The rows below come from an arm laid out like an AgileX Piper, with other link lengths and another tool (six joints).
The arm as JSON. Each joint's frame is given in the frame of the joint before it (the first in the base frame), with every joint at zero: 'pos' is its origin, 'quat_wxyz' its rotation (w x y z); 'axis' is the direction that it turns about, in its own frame. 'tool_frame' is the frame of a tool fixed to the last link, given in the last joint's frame.
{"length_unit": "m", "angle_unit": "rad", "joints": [
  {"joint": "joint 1", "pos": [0.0, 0.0, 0.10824], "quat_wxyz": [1.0, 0.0, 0.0, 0.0], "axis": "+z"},
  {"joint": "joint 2", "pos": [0.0, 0.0, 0.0], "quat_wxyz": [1.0, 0.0, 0.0, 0.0], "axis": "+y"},
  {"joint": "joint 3", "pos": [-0.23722, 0.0, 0.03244], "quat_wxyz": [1.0, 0.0, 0.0, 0.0], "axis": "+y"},
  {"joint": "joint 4", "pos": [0.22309, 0.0, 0.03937], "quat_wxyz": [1.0, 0.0, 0.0, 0.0], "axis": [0.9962, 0.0, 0.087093]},
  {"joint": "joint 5", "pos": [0.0, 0.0, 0.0], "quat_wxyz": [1.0, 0.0, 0.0, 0.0], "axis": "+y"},
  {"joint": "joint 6", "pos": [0.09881, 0.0, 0.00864], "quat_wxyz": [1.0, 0.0, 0.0, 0.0], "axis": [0.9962, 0.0, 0.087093]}
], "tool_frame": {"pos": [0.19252, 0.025, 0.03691], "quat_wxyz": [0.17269, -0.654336, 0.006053, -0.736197]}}
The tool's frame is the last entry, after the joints.
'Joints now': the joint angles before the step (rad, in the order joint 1, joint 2, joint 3, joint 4, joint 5, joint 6). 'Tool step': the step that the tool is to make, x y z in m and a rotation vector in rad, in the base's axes. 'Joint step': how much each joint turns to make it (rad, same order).
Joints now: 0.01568, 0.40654, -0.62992, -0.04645, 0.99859, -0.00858
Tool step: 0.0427, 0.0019, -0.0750, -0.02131, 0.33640, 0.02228
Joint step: -0.00016, 0.55505, -0.12667, 0.00011, -0.09267, -0.02393
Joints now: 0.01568, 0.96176, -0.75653, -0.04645, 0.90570, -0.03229
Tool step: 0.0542, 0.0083, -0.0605, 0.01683, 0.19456, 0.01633
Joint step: -0.00009, 0.49464, -0.22982, 0.03087, -0.07115, -0.02434
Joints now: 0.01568, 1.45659, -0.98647, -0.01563, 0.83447, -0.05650
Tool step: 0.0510, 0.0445, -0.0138, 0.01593, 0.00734, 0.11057
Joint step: 0.09460, 0.25314, -0.23208, 0.02830, -0.01478, -0.02853
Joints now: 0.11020, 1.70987, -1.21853, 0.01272, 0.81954, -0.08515
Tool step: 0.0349, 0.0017, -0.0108, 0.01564, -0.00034, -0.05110
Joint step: -0.00098, 0.14561, -0.14743, -0.00346, -0.00068, 0.05477
